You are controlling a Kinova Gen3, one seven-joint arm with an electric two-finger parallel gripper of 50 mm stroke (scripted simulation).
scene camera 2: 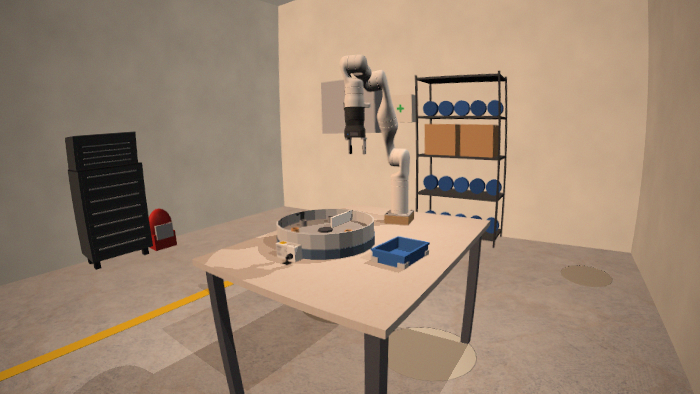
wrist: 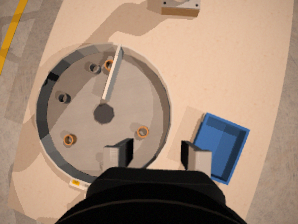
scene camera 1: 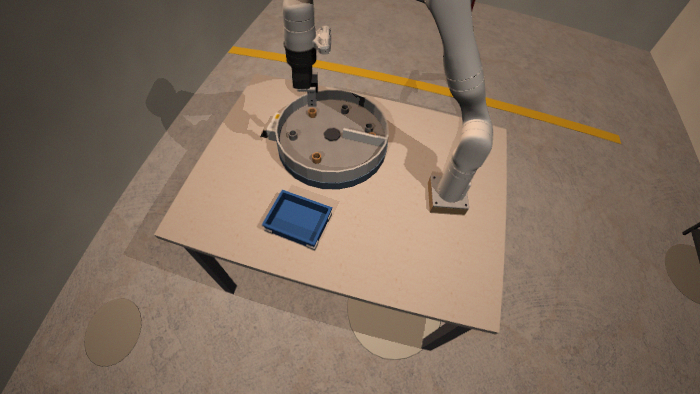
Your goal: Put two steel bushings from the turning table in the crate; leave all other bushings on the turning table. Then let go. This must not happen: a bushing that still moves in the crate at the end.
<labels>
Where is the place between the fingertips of my gripper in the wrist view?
157, 149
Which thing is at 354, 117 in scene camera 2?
My gripper.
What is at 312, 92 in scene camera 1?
My gripper.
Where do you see a blue crate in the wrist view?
222, 137
</labels>
